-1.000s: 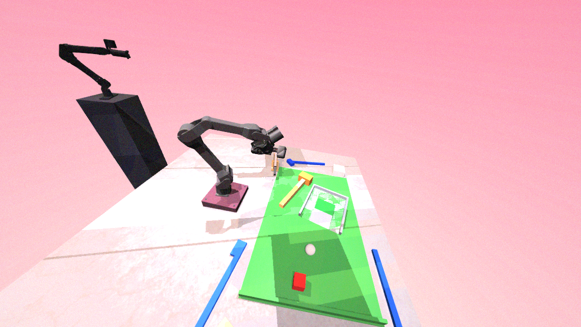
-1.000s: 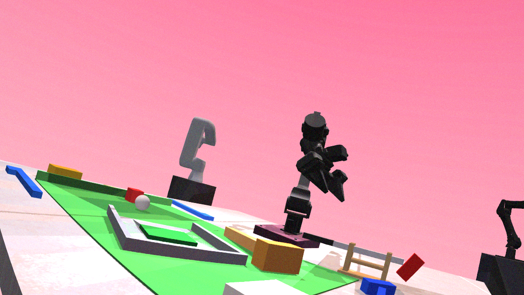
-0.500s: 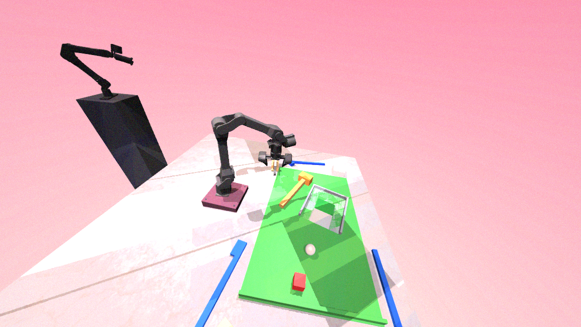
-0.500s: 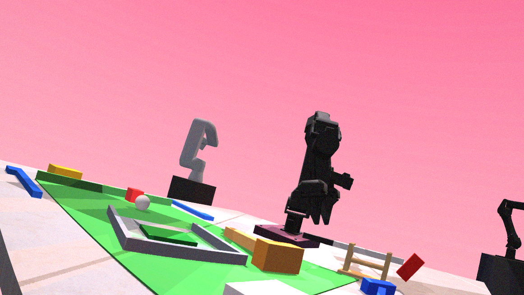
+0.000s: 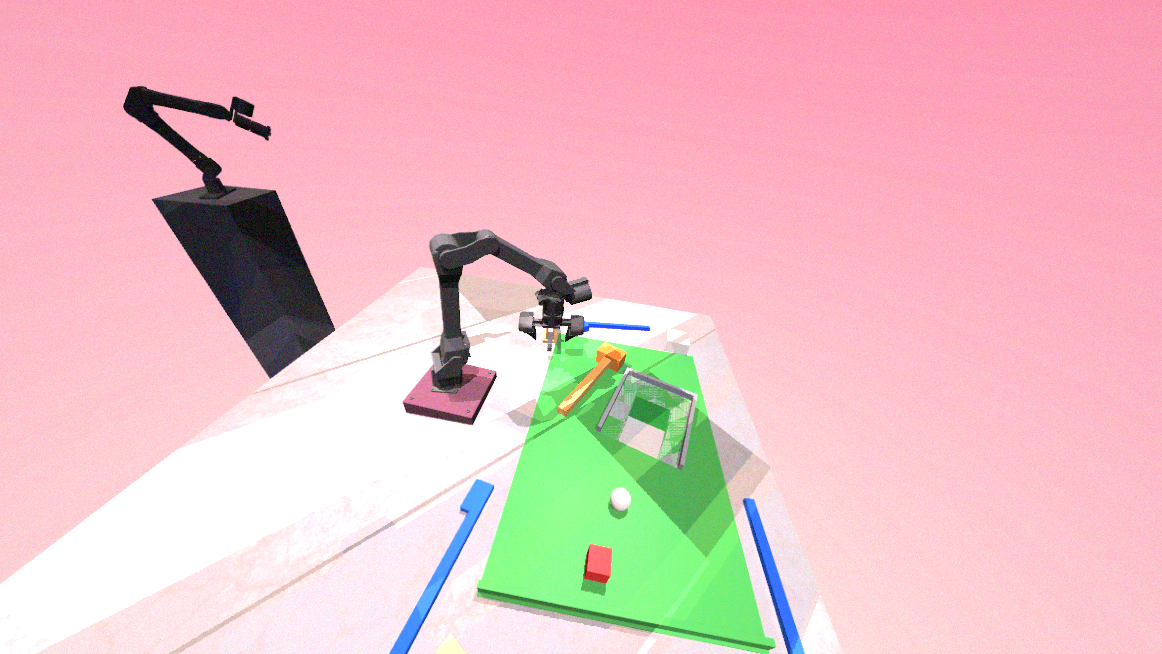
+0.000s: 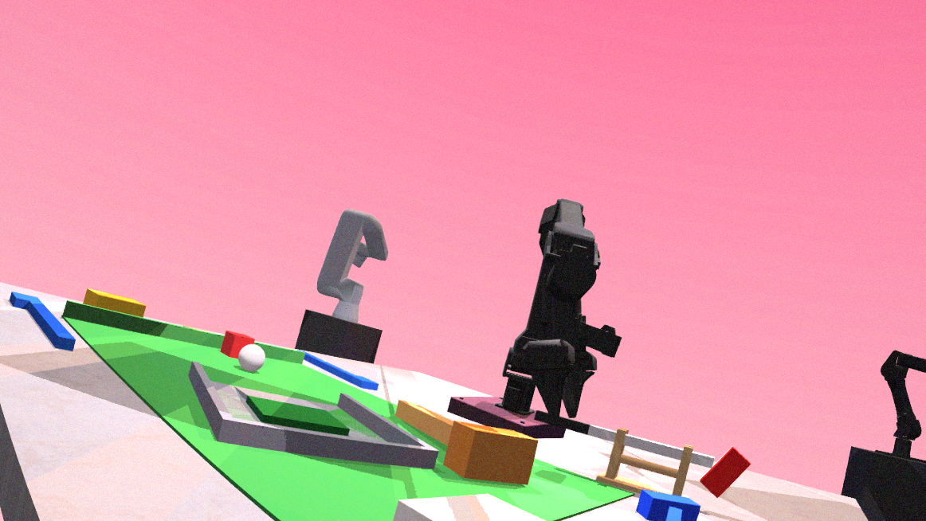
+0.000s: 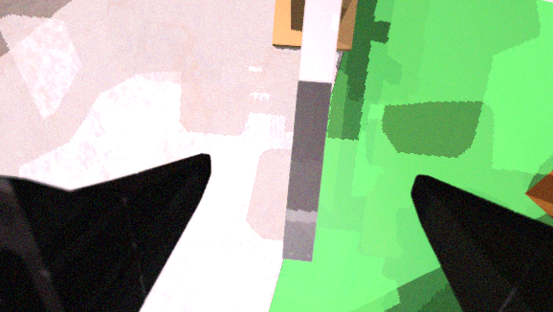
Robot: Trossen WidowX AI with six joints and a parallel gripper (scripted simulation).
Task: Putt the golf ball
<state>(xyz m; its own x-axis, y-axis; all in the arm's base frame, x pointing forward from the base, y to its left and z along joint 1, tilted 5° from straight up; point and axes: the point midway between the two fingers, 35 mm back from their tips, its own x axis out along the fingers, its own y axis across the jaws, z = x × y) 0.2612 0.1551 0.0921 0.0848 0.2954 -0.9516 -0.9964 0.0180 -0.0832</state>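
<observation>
Right now the red putter is 110 mm to the left of my gripper tip and 10 mm below it. Round my gripper tip: blue piece (230 mm ahead, 180 mm to the left, 50 mm below); wooden ladder (130 mm to the left, 30 mm below); white golf ball (160 mm ahead, 460 mm to the right, 40 mm below).
</observation>
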